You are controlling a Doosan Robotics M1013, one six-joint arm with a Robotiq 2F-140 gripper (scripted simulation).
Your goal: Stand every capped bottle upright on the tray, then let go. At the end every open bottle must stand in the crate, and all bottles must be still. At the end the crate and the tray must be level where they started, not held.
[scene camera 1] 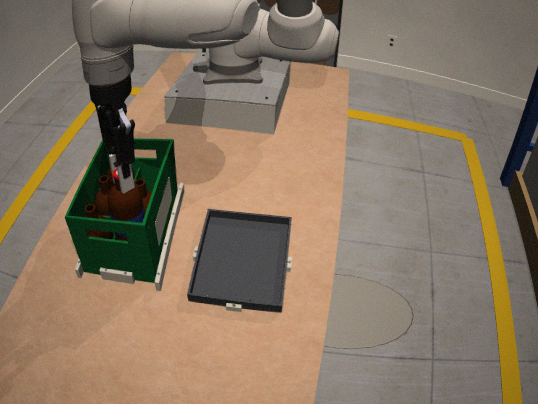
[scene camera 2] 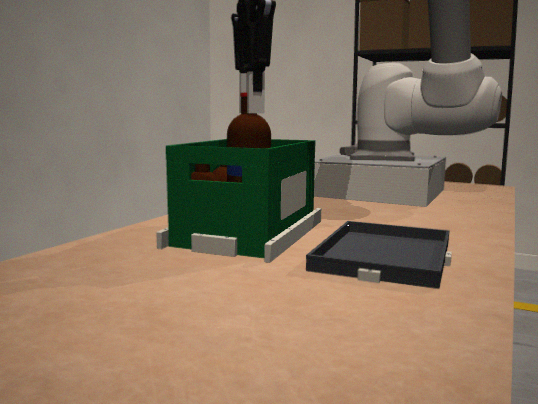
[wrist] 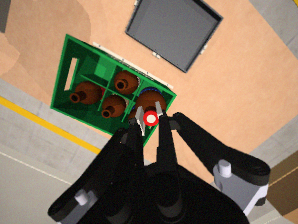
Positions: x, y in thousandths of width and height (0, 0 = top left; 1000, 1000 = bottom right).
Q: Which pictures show my gripper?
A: Scene camera 1, scene camera 2 and the wrist view: all of them.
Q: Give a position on a bottle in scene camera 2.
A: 462, 323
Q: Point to a dark grey tray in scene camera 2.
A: At 661, 608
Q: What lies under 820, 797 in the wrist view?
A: My gripper.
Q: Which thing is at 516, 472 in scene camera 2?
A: A crate.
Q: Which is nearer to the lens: the bottle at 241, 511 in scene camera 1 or the dark grey tray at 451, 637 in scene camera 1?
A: The bottle.
